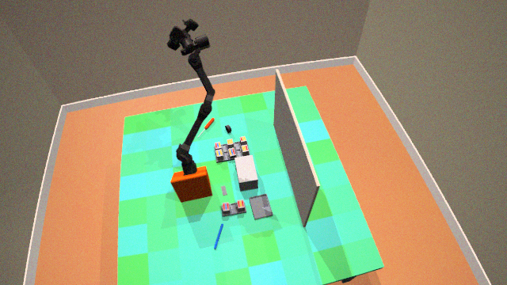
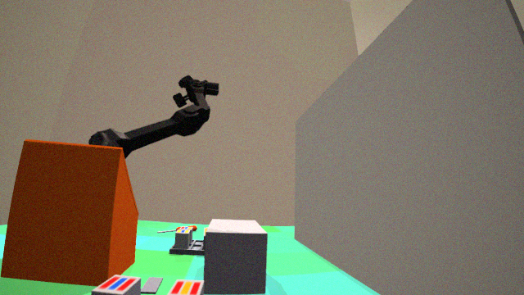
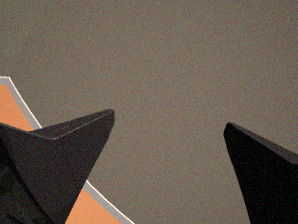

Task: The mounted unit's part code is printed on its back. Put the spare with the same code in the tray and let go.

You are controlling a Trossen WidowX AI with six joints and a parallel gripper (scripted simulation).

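Now: the grey spare block 58 cm below my gripper tip, 37 cm to the right of it and 28 cm ahead of it. The rest, counted from my gripper tip: grey tray 79 cm to the right, 63 cm below, 32 cm ahead; then tall panel 59 cm to the right, 51 cm ahead, 41 cm below; then grey mounted unit 59 cm to the right, 58 cm below, 27 cm ahead.
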